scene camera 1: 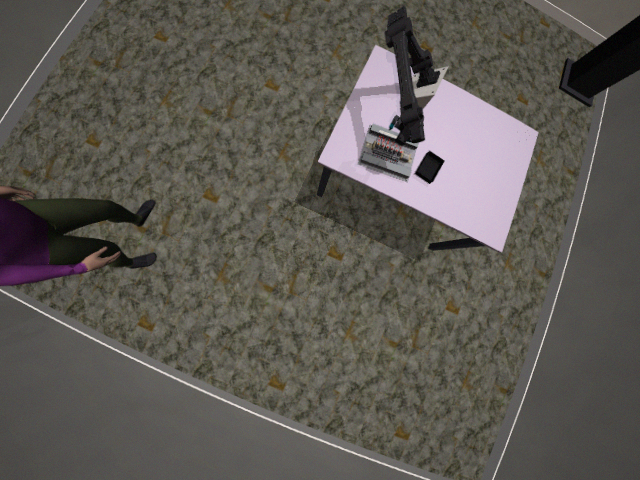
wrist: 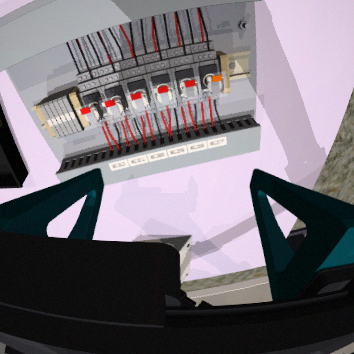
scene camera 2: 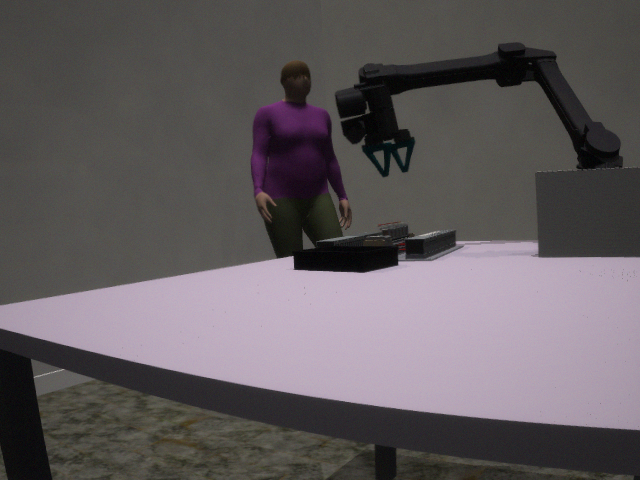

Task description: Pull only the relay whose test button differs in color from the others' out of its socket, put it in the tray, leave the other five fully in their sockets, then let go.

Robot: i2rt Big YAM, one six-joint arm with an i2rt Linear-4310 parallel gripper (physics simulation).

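Pixels of known places: gripper, fingertip midpoint: [scene camera 1: 397, 134] [wrist: 176, 176] [scene camera 2: 395, 174]; arm's base, origin of the base link: [scene camera 1: 428, 80] [scene camera 2: 605, 202].
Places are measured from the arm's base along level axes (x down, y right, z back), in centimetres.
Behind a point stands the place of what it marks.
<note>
The relay with an orange test button [wrist: 216, 78] {x 3.0, y 12.0, z -50.7 cm} sits at the right end of the row in the wrist view, in its socket. Several relays with red test buttons [wrist: 163, 89] {x 3.0, y 6.5, z -50.1 cm} sit in sockets to its left. The row is on a grey wired panel [scene camera 1: 385, 167] [scene camera 2: 431, 242] {x 6.9, y -4.3, z -36.2 cm} [wrist: 240, 145] {x 5.7, y 16.6, z -40.1 cm} on the table. The black tray [scene camera 1: 430, 167] {x 9.6, y -23.6, z -45.4 cm} [scene camera 2: 330, 259] {x 7.9, y -28.2, z -46.3 cm} [wrist: 10, 167] {x 6.5, y -17.7, z -41.7 cm} stands beside the panel; no relay shows in it in scene view 1. My gripper [scene camera 2: 394, 173] {x -8.2, y 6.3, z -48.4 cm} [wrist: 176, 176] {x -8.2, y 6.3, z -48.4 cm} is open and empty, well above the table, near the panel's label-side edge. In scene view 1 the arm partly hides its fingers.
Cable ducts flank the relays, and red and black wires run to both sides. A beige terminal stack [wrist: 60, 117] {x 5.3, y -5.8, z -48.0 cm} adjoins the row's left end in the wrist view. The arm's pedestal [scene camera 2: 586, 211] {x 1.4, y -5.7, z -3.5 cm} stands on the pink table [scene camera 1: 480, 155] {x 10.0, y -51.8, z -21.5 cm} [scene camera 2: 320, 330] {x 10.0, y -70.2, z -22.2 cm}. A person [scene camera 1: 23, 232] [scene camera 2: 296, 149] stands away from the table.
</note>
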